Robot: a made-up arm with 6 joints. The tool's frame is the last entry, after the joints. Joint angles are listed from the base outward.
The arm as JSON. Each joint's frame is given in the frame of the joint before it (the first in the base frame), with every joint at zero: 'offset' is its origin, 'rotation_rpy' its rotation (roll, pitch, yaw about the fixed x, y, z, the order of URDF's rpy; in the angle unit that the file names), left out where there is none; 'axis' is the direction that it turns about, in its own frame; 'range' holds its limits. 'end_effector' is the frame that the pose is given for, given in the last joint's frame.
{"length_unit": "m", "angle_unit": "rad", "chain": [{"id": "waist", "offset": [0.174, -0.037, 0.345], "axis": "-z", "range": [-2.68, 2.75]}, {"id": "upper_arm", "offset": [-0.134, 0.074, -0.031], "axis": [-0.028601, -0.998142, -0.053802], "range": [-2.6, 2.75]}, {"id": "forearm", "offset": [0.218, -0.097, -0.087], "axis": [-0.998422, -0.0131, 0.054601], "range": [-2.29, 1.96]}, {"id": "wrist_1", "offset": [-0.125, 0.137, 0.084], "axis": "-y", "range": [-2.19, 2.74]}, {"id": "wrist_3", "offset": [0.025, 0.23, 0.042], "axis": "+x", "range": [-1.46, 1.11]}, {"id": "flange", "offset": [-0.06, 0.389, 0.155], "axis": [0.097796, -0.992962, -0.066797], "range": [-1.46, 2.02]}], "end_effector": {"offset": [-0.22, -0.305, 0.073]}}
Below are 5 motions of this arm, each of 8 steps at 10 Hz.
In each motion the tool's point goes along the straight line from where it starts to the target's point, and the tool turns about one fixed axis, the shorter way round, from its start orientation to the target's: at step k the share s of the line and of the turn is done. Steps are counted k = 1, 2, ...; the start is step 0. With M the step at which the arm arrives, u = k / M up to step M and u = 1 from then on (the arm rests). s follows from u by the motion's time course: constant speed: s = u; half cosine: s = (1 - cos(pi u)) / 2; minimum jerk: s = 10 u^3 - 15 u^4 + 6 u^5.
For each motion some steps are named. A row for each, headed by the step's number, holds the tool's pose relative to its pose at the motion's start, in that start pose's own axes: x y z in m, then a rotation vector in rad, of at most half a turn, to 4 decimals.
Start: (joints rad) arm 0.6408 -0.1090 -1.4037 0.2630 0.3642 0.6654
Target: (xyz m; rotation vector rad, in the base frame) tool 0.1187 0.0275 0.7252 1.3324 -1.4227 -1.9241
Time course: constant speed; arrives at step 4
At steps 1, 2, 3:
1: 0.0056 -0.0017 -0.0486 0.0144 -0.1236 -0.0495
2: 0.0113 -0.0034 -0.0971 0.0289 -0.2472 -0.0990
3: 0.0169 -0.0051 -0.1457 0.0433 -0.3708 -0.1485

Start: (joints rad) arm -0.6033 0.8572 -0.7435 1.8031 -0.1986 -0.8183
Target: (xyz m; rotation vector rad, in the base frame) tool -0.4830 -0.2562 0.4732 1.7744 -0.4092 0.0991
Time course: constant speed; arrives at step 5
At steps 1, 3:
1: 0.0735 -0.0019 0.0444 0.0776 0.1092 -0.1402
3: 0.2204 -0.0056 0.1332 0.2327 0.3276 -0.4206

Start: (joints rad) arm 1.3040 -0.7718 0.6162 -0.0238 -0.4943 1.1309
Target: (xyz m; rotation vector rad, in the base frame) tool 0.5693 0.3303 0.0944 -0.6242 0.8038 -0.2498
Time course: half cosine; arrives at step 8
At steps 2, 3, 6, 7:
2: 0.0322 0.0012 -0.0183 -0.0297 0.0938 0.0528
3: 0.0679 0.0024 -0.0386 -0.0626 0.1976 0.1113
6: 0.1877 0.0067 -0.1066 -0.1732 0.5465 0.3079
7: 0.2115 0.0076 -0.1202 -0.1952 0.6158 0.3470

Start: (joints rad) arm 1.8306 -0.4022 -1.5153 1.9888 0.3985 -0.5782
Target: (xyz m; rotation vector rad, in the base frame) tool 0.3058 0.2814 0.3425 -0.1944 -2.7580 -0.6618
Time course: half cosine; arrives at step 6
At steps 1, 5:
1: 0.0065 -0.0210 0.0076 0.0876 0.0024 0.0079
5: 0.0901 -0.2928 0.1060 1.2203 0.0335 0.1103

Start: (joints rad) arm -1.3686 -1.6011 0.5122 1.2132 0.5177 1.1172
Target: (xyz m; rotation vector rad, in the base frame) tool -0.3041 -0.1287 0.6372 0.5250 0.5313 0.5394
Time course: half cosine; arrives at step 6
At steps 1, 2, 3, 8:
1: 0.0268 0.0117 -0.0059 -0.0126 0.0170 -0.0613
2: 0.1000 0.0436 -0.0221 -0.0471 0.0634 -0.2287
3: 0.2000 0.0872 -0.0441 -0.0942 0.1269 -0.4574
8: 0.4000 0.1743 -0.0883 -0.1884 0.2537 -0.9147

